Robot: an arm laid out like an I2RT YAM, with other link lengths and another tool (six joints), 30 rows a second.
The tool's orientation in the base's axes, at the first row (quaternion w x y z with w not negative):
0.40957, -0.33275, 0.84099, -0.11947
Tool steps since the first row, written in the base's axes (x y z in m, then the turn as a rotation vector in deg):
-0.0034, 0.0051, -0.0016, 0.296, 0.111, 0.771
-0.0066, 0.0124, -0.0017, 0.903, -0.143, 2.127
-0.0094, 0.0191, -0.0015, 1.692, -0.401, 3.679
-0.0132, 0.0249, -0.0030, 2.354, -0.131, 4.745
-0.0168, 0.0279, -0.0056, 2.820, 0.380, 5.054
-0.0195, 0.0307, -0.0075, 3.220, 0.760, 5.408
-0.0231, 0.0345, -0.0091, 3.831, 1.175, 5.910
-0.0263, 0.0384, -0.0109, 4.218, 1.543, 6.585
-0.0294, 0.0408, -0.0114, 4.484, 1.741, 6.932
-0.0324, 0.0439, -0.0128, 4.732, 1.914, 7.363
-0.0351, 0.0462, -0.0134, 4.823, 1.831, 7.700
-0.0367, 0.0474, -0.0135, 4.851, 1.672, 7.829
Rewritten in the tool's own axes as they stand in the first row. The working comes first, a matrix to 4 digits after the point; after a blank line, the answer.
The tool's axes in the first row as the columns of a matrix, in the base's axes (used below as rounded here):
-0.4431, -0.4618, 0.7684
-0.6575, 0.7500, 0.0716
-0.6094, -0.4735, -0.6360

-0.0009, 0.0062, -0.0012, -0.674, -0.419, -0.255
-0.0042, 0.0132, -0.0031, -1.602, -1.531, -0.669
-0.0075, 0.0194, -0.0049, -2.728, -2.824, -1.068
-0.0087, 0.0262, -0.0065, -3.849, -3.432, -1.218
-0.0075, 0.0313, -0.0073, -4.579, -3.410, -1.020
-0.0070, 0.0356, -0.0080, -5.222, -3.478, -0.911
-0.0069, 0.0409, -0.0095, -6.072, -3.686, -0.731
-0.0070, 0.0461, -0.0105, -6.896, -3.909, -0.836
-0.0069, 0.0496, -0.0124, -7.356, -4.047, -0.839
-0.0067, 0.0539, -0.0136, -7.842, -4.236, -0.910
-0.0067, 0.0572, -0.0151, -8.033, -4.500, -1.060
-0.0067, 0.0589, -0.0162, -8.020, -4.693, -1.132

